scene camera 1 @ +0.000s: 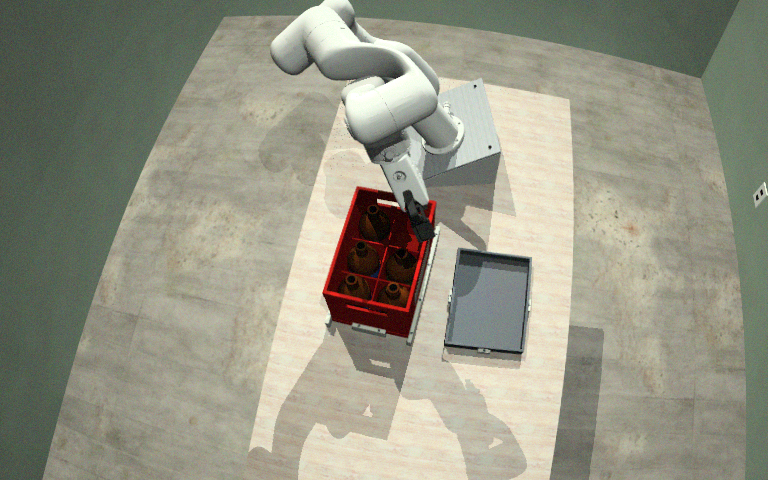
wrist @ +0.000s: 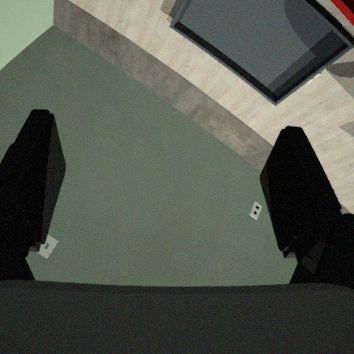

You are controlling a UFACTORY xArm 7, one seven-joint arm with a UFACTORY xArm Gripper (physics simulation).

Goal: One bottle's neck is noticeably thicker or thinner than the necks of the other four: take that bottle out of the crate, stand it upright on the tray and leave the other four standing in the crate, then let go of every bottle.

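Where they show: gripper, between the fingertips: (scene camera 1: 423, 224) (wrist: 167, 144); arm's base, origin of its link: (scene camera 1: 443, 135).
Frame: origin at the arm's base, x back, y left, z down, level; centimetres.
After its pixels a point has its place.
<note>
A red crate (scene camera 1: 368, 309) {x -52.1, y -10.3, z -1.6 cm} holds brown bottles, all upright: one at the back left (scene camera 1: 374, 223) {x -32.3, y -12.5, z -4.9 cm}, one at the middle left (scene camera 1: 363, 258) {x -41.5, y -13.2, z -5.0 cm}, one at the middle right (scene camera 1: 400, 266) {x -42.2, y -4.8, z -5.0 cm}, one at the front left (scene camera 1: 355, 287) {x -49.4, y -13.3, z -6.5 cm} and one at the front right (scene camera 1: 393, 293) {x -50.1, y -4.8, z -8.2 cm}. The back right compartment shows no bottle, though the gripper partly covers it. From these views I cannot tell which neck differs. The grey tray (scene camera 1: 489, 305) {x -43.5, y 17.2, z 7.3 cm} (wrist: 240, 40) {x -43.0, y 21.4, z 7.3 cm} holds no bottle. My gripper (scene camera 1: 423, 233) {x -45.6, y 0.5, z -31.1 cm} (wrist: 167, 144) {x -45.6, y 0.5, z -31.1 cm} is open and empty, above the crate's back right part, tilted sideways in the wrist view.
Pale rails (scene camera 1: 425, 283) {x -41.1, y 0.9, z 4.9 cm} stand along the crate's right side, between it and the tray. A low pale block (scene camera 1: 369, 328) {x -54.4, y -10.1, z 4.8 cm} lies at the crate's front. The arm's grey base plate (scene camera 1: 470, 124) {x 2.2, y 6.9, z -3.8 cm} is behind the crate and tray. The tray has raised dark walls.
</note>
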